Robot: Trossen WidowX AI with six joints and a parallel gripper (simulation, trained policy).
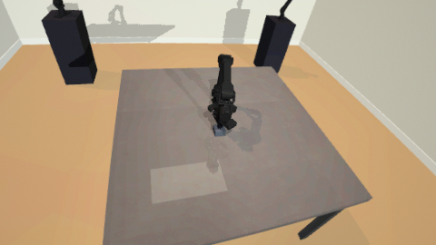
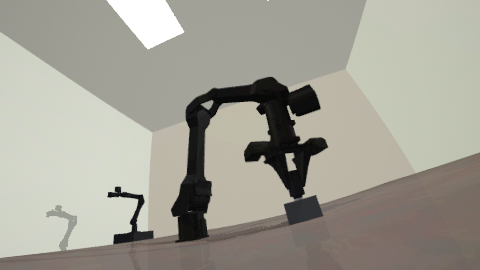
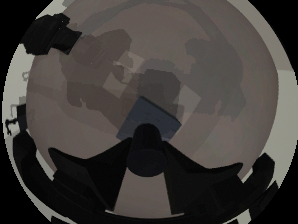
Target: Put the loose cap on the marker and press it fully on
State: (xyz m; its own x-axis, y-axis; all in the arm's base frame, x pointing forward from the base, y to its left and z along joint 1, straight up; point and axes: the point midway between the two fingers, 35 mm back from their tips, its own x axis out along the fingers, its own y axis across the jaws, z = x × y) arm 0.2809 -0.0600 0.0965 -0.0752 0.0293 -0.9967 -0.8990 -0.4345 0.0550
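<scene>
The cap is 1 cm above my gripper tip. From my gripper tip the other things lie so: holder block (4 cm below).
</scene>
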